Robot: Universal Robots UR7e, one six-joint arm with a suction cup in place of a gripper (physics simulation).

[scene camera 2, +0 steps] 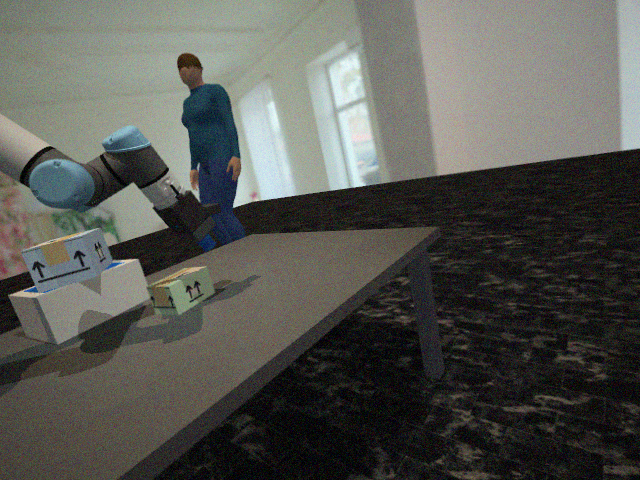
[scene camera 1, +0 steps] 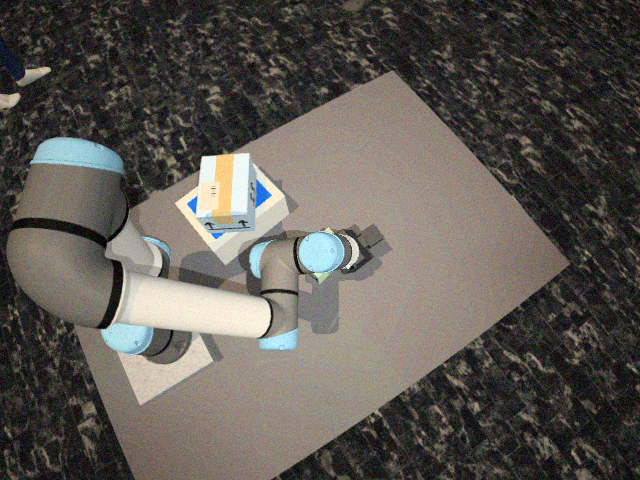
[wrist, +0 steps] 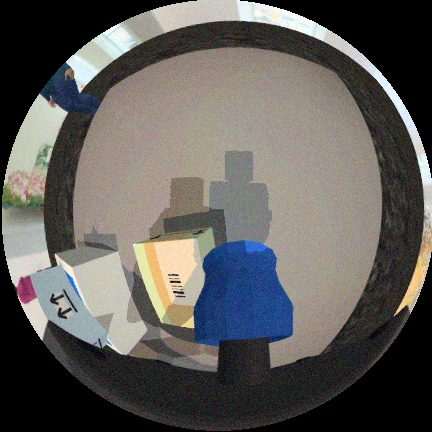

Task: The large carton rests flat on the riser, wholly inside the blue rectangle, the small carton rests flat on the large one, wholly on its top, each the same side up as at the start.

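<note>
The large pale blue carton (scene camera 1: pixel 223 186) (scene camera 2: pixel 67 263) (wrist: pixel 65 305) stands upright on the cream riser (scene camera 1: pixel 275 212) (scene camera 2: pixel 124 281) (wrist: pixel 102 285), turned relative to the blue rectangle (scene camera 1: pixel 263 192). Its near corner juts past the rectangle and over the riser's edge. The small pale green carton (scene camera 1: pixel 320 277) (scene camera 2: pixel 178 294) (wrist: pixel 175 275) rests flat on the table beside the riser, arrows up; the wrist mostly hides it in scene camera 1. My suction cup (scene camera 2: pixel 206 243) (wrist: pixel 242 290) is open and empty, tilted, above the table and apart from both cartons. The wrist hides it in scene camera 1.
The brown table (scene camera 1: pixel 439 232) (scene camera 2: pixel 310 258) carries the riser and the arm's pale base plate (scene camera 1: pixel 160 377). The forearm (scene camera 1: pixel 196 310) passes near the riser. A person in blue (scene camera 2: pixel 211 124) (wrist: pixel 67 95) stands beyond the table. Another person's feet (scene camera 1: pixel 33 76) show at the upper left.
</note>
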